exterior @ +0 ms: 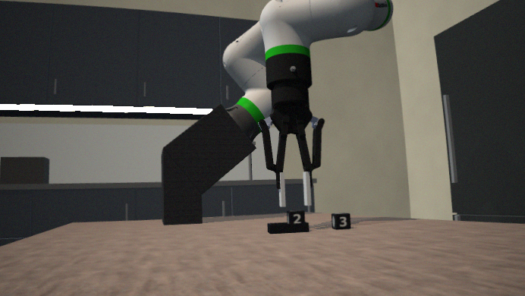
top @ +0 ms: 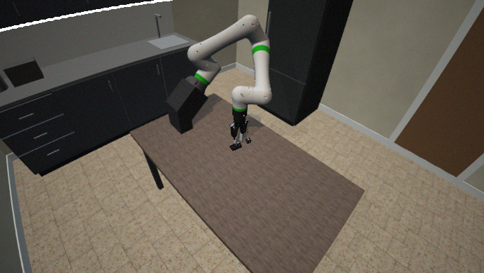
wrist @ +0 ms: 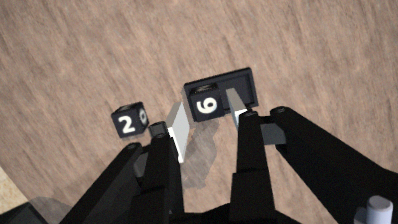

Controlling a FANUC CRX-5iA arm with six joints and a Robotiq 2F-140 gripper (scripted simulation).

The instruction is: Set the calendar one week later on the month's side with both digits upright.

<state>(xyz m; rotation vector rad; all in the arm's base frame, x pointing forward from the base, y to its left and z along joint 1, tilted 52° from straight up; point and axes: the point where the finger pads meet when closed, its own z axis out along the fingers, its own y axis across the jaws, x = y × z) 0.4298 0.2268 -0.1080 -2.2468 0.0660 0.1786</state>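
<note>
Now: hand 20 mm to the left of the black tray and 70 mm above it. Also, from my hand: cube: 10 mm ahead, 90 mm to the left, 70 mm below.
</note>
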